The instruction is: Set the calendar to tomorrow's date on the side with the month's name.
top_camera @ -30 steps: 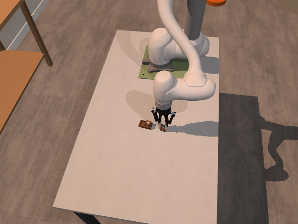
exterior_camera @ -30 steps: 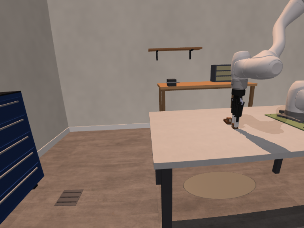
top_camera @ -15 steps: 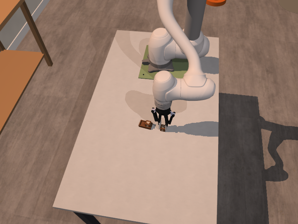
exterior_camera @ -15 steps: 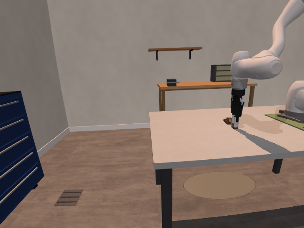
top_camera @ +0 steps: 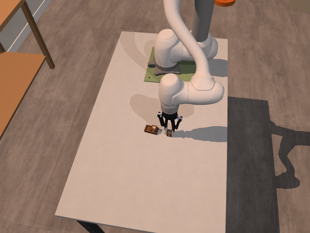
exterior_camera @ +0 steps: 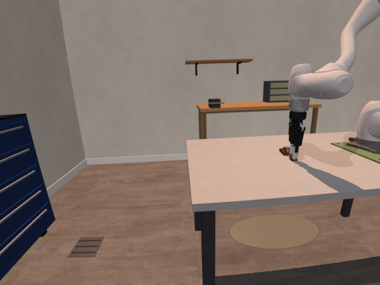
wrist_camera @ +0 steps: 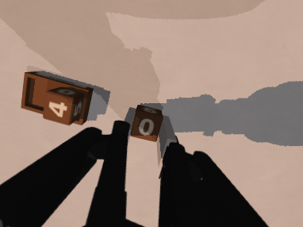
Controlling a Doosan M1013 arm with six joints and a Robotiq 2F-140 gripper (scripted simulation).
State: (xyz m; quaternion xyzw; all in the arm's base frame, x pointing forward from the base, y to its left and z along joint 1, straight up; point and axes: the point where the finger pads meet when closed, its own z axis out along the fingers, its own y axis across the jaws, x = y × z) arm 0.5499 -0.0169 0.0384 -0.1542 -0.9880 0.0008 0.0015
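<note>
The brown digit cube lies 30 mm below my hand. Also, from my hand: tray 100 mm to the right, 40 mm below, 40 mm behind.
</note>
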